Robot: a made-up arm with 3 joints. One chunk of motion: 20 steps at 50 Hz.
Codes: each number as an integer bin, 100 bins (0 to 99) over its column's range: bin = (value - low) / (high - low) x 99, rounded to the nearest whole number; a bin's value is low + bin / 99 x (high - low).
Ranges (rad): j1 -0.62..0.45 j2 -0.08..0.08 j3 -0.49..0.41
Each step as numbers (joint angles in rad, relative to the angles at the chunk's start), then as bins.
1 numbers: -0.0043 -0.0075 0.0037
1 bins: 57 45 54
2 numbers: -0.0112 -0.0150 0.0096
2 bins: 56 40 55
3 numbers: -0.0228 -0.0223 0.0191
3 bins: 55 36 56
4 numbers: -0.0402 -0.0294 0.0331
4 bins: 54 31 58
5 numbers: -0.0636 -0.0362 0.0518
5 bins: 51 27 60
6 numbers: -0.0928 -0.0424 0.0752
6 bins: 49 23 62
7 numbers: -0.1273 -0.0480 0.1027
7 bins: 46 20 65
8 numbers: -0.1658 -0.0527 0.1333
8 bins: 42 17 69
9 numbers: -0.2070 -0.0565 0.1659
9 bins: 38 15 72
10 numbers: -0.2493 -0.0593 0.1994
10 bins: 34 13 76
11 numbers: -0.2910 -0.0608 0.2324
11 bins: 30 12 79
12 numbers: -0.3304 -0.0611 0.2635
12 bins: 27 12 83
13 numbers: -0.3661 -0.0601 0.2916
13 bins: 23 12 86
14 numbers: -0.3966 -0.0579 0.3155
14 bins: 21 14 89
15 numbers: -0.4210 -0.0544 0.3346
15 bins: 18 16 91
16 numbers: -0.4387 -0.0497 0.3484
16 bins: 17 19 92
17 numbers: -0.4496 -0.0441 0.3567
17 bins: 16 22 93
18 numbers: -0.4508 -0.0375 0.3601
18 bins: 16 26 94
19 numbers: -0.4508 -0.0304 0.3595
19 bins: 16 31 93
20 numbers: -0.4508 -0.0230 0.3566
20 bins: 16 35 93
